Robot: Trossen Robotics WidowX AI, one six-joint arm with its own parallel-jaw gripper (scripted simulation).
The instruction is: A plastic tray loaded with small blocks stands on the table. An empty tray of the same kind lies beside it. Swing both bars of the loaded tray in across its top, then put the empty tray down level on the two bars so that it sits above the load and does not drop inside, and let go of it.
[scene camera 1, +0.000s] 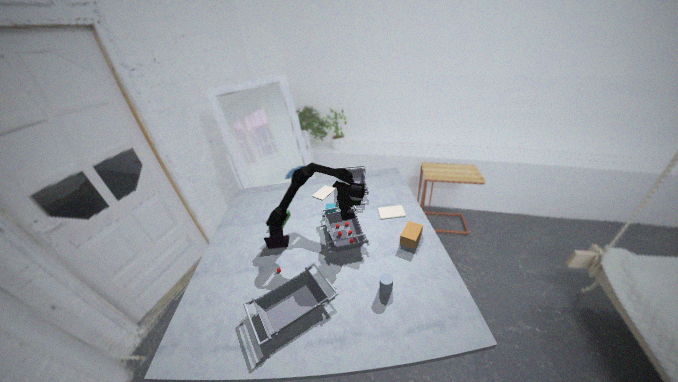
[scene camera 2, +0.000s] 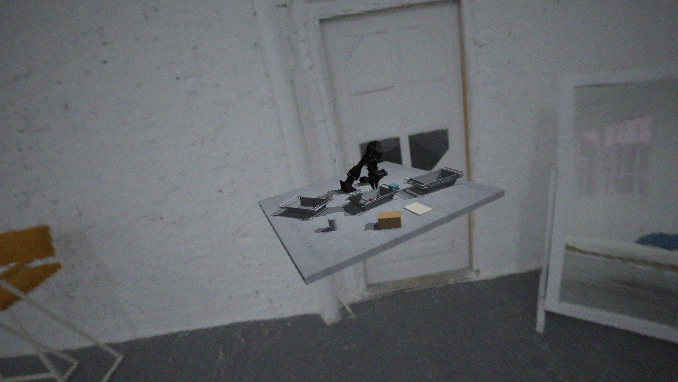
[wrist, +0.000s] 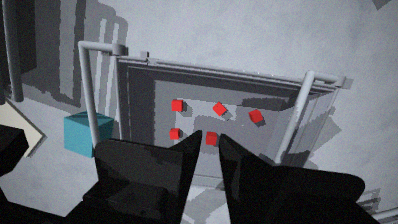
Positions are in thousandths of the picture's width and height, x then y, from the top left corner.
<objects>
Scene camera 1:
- grey tray: 415,805
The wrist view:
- gripper: 529,609
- teal block: 195,600
</objects>
